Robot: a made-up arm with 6 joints.
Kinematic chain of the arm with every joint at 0, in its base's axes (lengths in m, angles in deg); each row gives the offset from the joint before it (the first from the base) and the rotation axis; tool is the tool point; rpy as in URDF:
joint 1: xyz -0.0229 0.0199 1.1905 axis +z
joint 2: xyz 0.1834 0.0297 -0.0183 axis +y
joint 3: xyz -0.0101 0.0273 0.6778 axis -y
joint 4: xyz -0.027 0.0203 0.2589 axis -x
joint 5: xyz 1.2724 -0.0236 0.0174 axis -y
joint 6: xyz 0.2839 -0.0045 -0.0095 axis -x
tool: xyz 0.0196 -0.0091 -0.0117 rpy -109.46 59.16 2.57
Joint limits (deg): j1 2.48..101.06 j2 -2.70..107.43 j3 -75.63..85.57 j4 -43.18..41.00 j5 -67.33..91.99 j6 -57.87..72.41
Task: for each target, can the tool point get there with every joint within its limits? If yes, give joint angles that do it. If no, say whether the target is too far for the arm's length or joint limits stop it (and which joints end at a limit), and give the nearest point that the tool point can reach.
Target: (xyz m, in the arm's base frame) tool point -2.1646 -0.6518 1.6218
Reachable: no: joint limits stop it (at a limit: joint 2, joint 3, joint 4) | nearest point -0.6994 -0.1923 0.9016 | short by 1.696 m
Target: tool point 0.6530 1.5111 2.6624
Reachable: yes | joints 66.22 20.55 50.82 24.00 -32.70 -33.84
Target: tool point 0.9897 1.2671 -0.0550
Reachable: yes | joints 49.86 87.06 5.40 -0.93 68.81 39.82
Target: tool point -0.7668 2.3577 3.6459
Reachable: no: too far | nearest point -0.4638 1.6695 2.8407 | short by 1.102 m
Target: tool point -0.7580 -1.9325 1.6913
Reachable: no: joint limits stop it (at a limit: joint 2, joint 3) | nearest point -0.2696 -0.6352 0.9190 | short by 1.587 m
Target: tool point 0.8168 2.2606 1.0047
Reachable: yes | joints 68.25 81.07 62.01 -28.30 -0.36 -12.27
